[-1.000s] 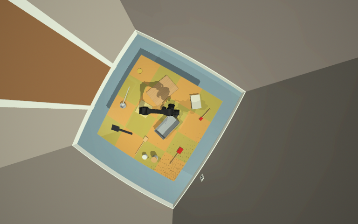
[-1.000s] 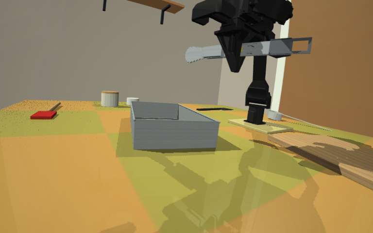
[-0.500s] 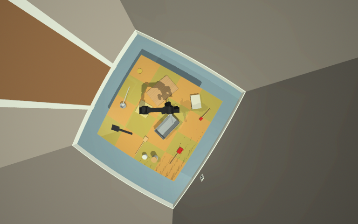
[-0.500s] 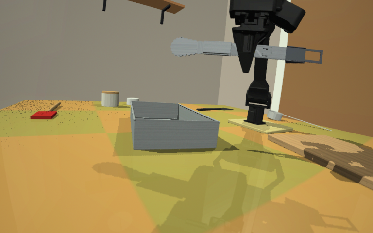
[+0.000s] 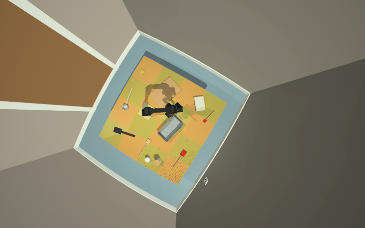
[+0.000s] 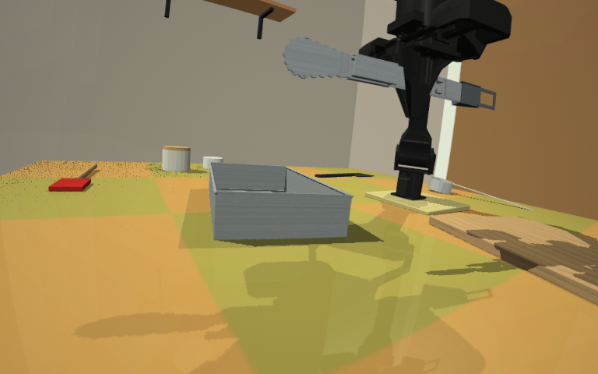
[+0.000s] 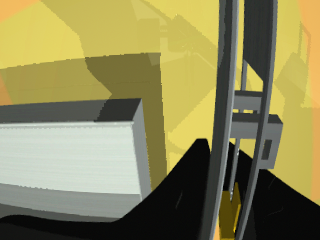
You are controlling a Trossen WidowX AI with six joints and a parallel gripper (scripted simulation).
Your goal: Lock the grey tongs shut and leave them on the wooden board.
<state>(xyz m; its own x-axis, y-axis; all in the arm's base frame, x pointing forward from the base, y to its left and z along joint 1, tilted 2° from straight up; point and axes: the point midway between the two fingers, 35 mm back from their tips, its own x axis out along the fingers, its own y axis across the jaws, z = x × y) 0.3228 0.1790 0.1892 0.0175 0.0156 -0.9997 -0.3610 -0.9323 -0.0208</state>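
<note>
The thin tong arm lies 30 mm ahead of my gripper tip, 10 mm to the right of it and 40 mm above it. Also, from my gripper tip: grey roasting tin: 50 mm ahead, 230 mm to the right, 130 mm below; yellow lock piece: 40 mm above; wooden board: 210 mm behind, 170 mm to the left, 150 mm below.
</note>
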